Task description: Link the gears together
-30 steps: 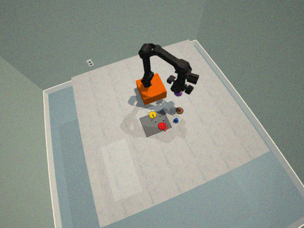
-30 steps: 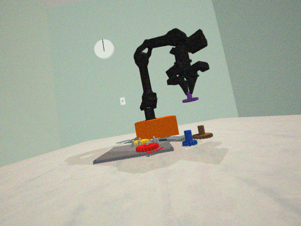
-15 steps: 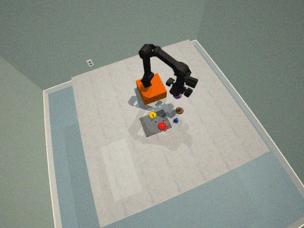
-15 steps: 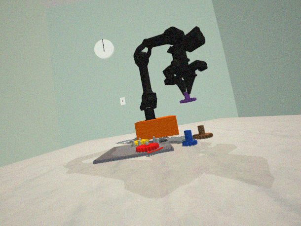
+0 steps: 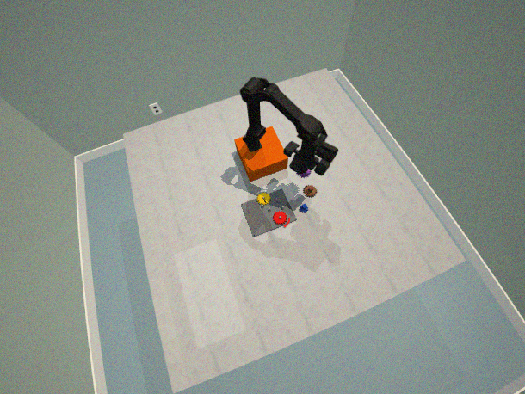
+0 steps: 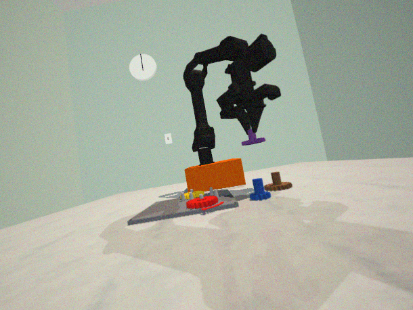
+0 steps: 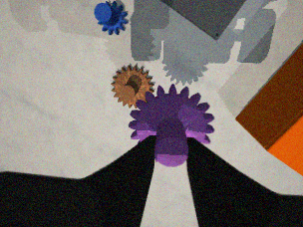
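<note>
Right now my gripper tip is 17 cm to the left of the red gear, 14 cm above it and 11 cm short of it. Also, from my gripper tip: brown gear (14 cm below, 5 cm ahead, 2 cm to the left); blue gear (14 cm below, 12 cm ahead, 4 cm to the right); purple gear (1 cm below).
</note>
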